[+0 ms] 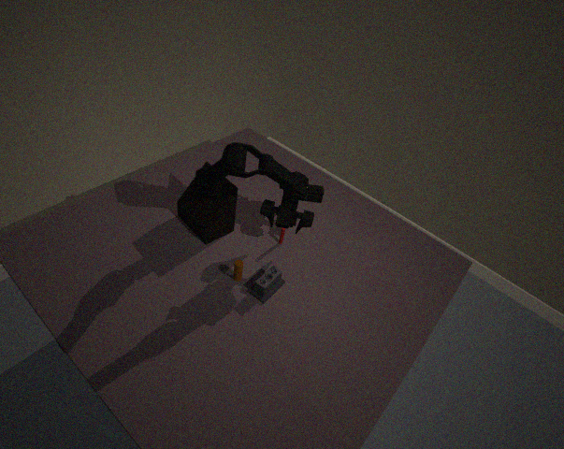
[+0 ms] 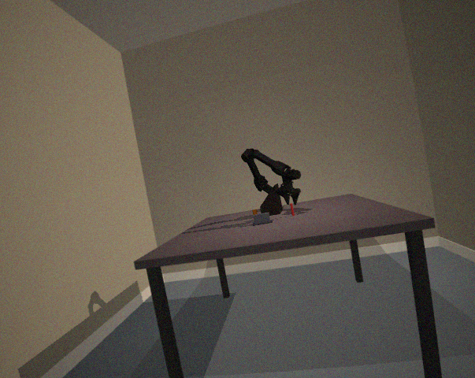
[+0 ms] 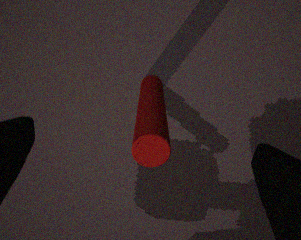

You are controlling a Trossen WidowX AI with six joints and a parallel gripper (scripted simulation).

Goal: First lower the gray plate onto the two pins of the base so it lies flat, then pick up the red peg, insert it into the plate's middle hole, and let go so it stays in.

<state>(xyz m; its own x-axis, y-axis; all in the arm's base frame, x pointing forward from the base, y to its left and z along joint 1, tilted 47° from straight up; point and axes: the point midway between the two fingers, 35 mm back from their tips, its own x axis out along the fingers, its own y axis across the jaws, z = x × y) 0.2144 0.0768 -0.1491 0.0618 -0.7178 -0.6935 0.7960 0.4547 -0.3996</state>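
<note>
Now: the red peg 3 cm below my gripper tip. Round my gripper tip: gray plate 17 cm to the right, 13 cm ahead, 3 cm below; orange cylinder 24 cm to the right, 5 cm ahead, 3 cm below.
</note>
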